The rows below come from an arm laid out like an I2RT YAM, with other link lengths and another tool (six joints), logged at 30 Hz.
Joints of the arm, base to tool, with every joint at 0 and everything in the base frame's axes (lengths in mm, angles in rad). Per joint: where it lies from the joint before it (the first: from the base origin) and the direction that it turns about. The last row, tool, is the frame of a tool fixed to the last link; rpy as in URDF.
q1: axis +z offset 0 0 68.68
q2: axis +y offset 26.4 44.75 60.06
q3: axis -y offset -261.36 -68.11 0
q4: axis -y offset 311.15 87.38 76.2
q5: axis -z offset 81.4 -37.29 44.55
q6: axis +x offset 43.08 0 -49
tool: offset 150 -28 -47 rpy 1.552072 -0.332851 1.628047
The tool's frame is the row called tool.
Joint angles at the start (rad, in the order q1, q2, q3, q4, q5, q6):
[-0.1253, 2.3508, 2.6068, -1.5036, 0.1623, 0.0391]
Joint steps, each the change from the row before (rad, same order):
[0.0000, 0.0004, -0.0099, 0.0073, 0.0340, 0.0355]
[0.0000, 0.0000, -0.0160, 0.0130, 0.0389, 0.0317]
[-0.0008, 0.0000, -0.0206, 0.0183, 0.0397, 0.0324]
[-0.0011, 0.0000, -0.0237, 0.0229, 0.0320, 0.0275]
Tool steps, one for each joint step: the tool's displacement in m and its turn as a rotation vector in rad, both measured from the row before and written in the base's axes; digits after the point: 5 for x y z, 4 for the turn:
[-0.00114, -0.00450, -0.00175, -0.0215, -0.0007, -0.0439]
[-0.00054, -0.00559, -0.00282, -0.0275, -0.0004, -0.0416]
[0.00010, -0.00611, -0.00395, -0.0285, -0.0023, -0.0429]
[0.00115, -0.00516, -0.00517, -0.0230, -0.0042, -0.0361]

